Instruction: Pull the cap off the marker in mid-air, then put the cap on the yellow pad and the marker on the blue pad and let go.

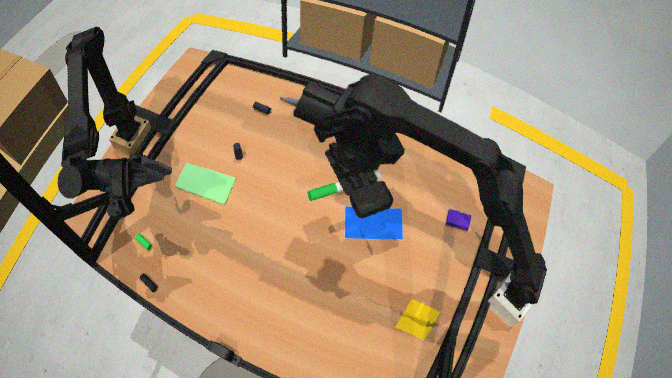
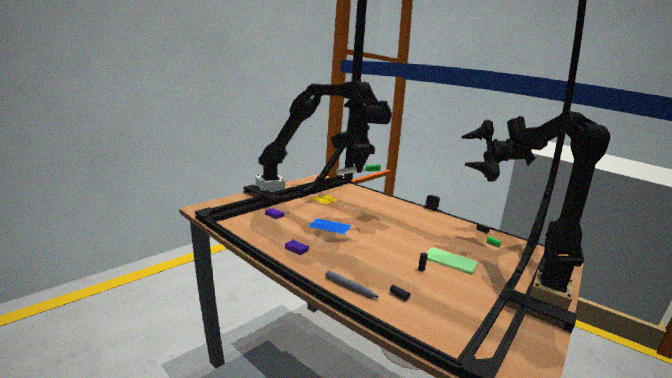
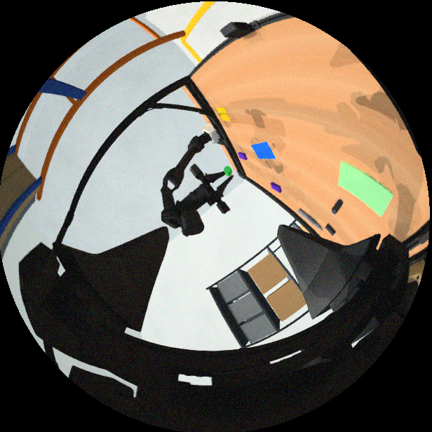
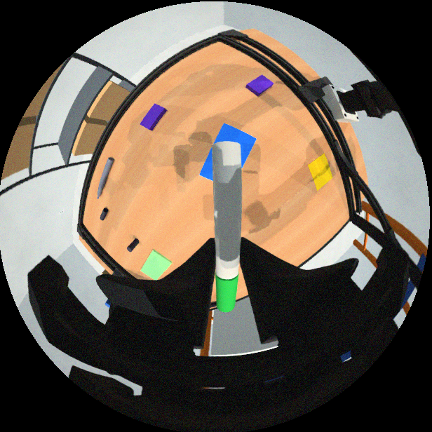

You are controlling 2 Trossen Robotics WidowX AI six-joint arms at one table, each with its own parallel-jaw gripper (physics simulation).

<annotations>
right gripper: image 1 345, 187; image 2; image 3 231, 172; image 4
same spot on right gripper: (image 4: 324, 306) = (image 2: 350, 147)
</annotations>
